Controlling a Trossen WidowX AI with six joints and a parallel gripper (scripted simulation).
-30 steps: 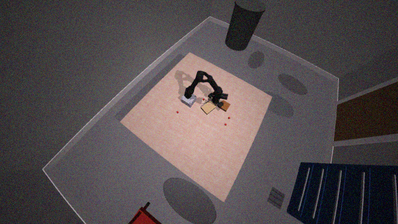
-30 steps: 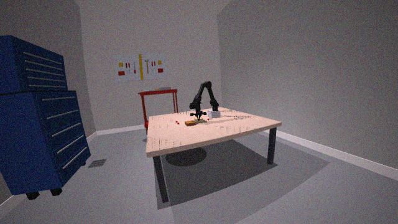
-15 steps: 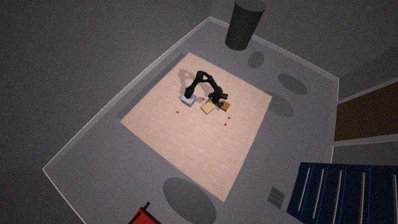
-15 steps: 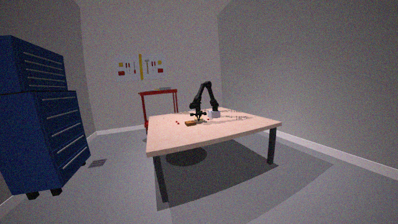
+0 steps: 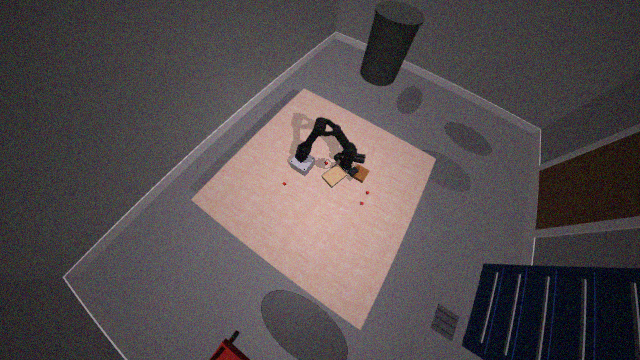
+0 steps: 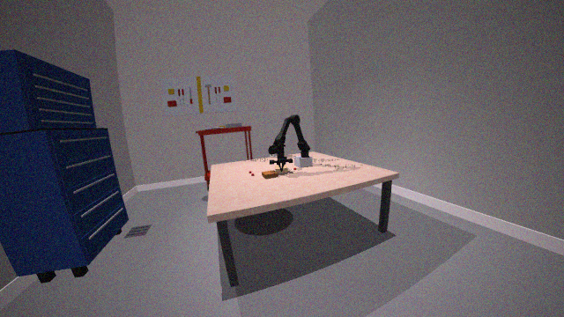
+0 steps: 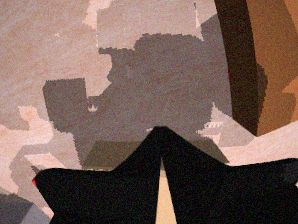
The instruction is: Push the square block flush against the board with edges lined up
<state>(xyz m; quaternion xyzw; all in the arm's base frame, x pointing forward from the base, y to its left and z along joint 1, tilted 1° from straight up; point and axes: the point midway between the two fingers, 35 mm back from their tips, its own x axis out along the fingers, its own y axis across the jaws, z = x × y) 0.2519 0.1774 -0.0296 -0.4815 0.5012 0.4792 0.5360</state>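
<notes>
Right now my gripper tip is 9 cm to the left of the pale tan flat piece, 1 cm below it and 1 cm past it. The rest, counted from my gripper tip: square block 10 cm ahead, 6 cm to the left, 1 cm above.
</notes>
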